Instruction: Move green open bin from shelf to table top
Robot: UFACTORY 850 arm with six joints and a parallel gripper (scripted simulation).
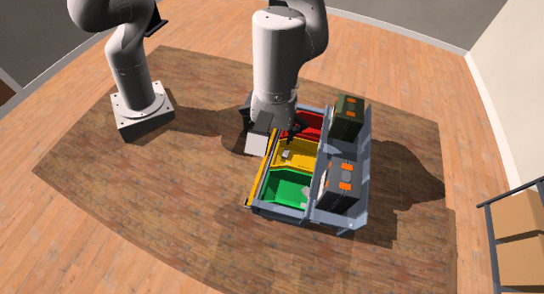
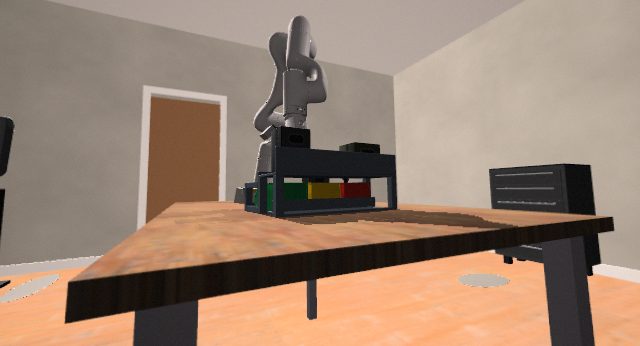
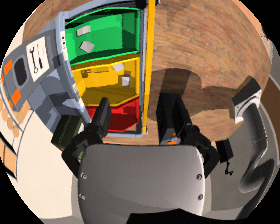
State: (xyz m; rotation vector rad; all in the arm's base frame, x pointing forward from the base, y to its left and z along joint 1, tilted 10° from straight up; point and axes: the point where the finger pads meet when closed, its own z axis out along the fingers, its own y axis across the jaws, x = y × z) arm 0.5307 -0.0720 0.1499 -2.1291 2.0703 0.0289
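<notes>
Now: hand 100 mm above the yellow bar, 20 mm to the right of it and 10 mm past it. Also, from my hand: red bin 130 mm to the left, 120 mm below, 90 mm ahead; then yellow bin 120 mm below, 90 mm ahead, 20 mm to the left; then green bin 120 mm below, 100 mm ahead, 90 mm to the right.
</notes>
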